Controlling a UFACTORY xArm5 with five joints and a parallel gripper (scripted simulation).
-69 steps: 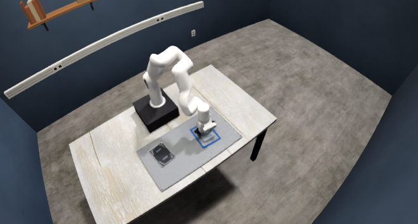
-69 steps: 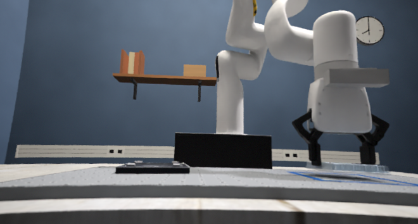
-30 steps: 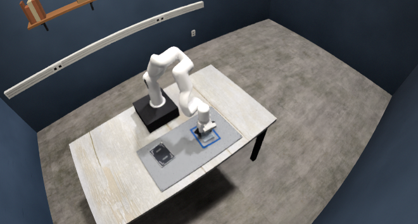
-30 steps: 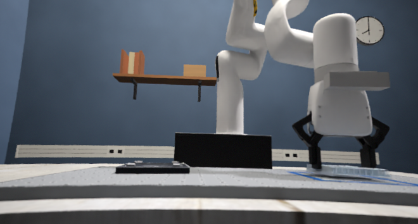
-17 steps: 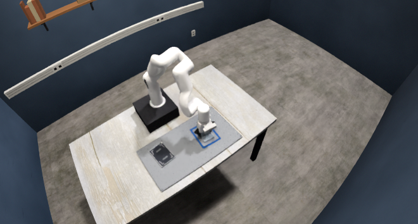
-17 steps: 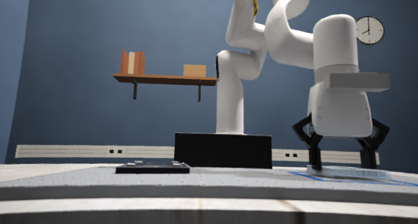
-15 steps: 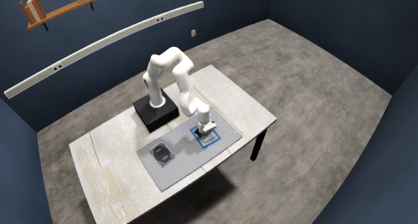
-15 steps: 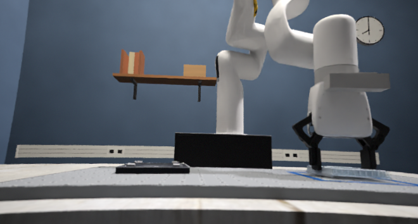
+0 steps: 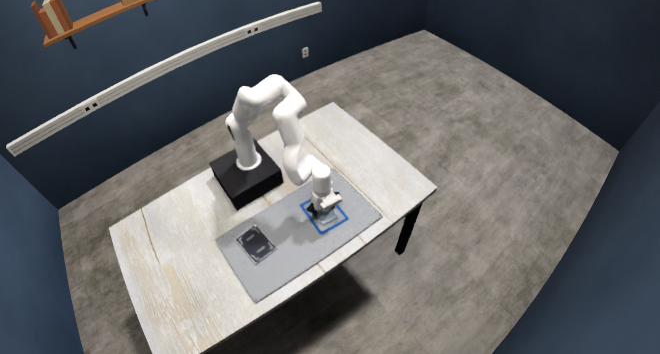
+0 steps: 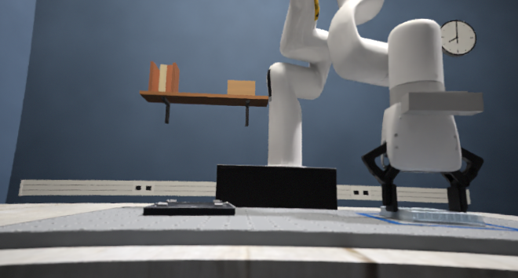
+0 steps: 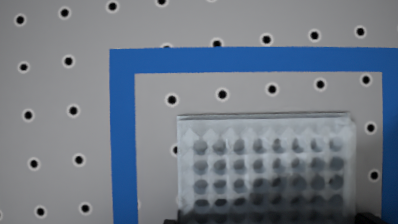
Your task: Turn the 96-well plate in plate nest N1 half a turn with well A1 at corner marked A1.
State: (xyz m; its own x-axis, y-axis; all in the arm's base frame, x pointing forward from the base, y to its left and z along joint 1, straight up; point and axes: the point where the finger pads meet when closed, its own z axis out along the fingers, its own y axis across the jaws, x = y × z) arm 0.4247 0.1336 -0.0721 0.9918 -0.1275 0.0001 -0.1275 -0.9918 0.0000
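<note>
The 96-well plate lies 10 mm below my hand. Round my hand: black plate nest 340 mm to the right, 60 mm behind, 10 mm below.
</note>
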